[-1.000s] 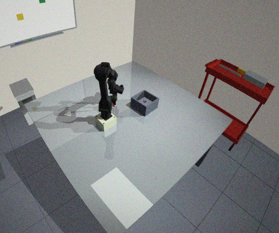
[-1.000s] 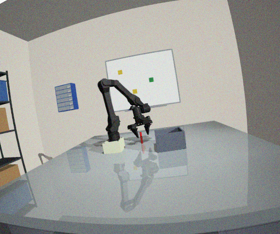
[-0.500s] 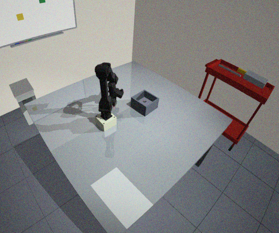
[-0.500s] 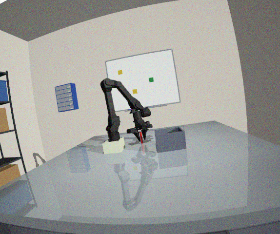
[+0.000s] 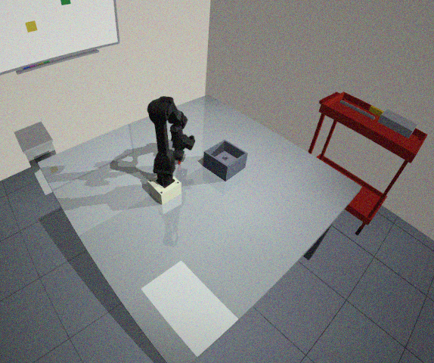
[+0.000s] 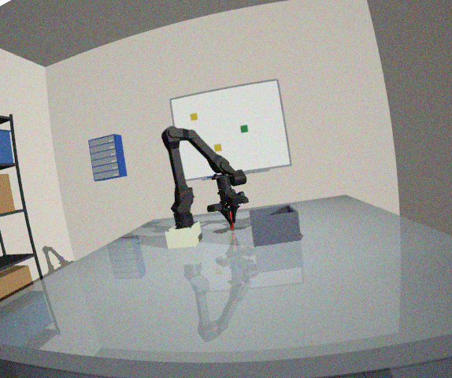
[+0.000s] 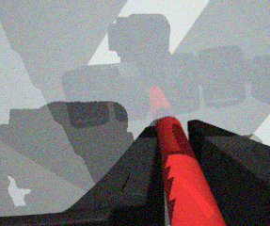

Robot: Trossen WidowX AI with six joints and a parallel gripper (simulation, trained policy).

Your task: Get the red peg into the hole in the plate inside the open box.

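Now: the pale plate 170 mm to the right of my gripper tip, 160 mm ahead of it and 10 mm above it. Also, from my gripper tip: dark grey box 170 mm to the right, 160 mm ahead, 10 mm below; then red peg 20 mm above, 10 mm to the left, 10 mm behind.
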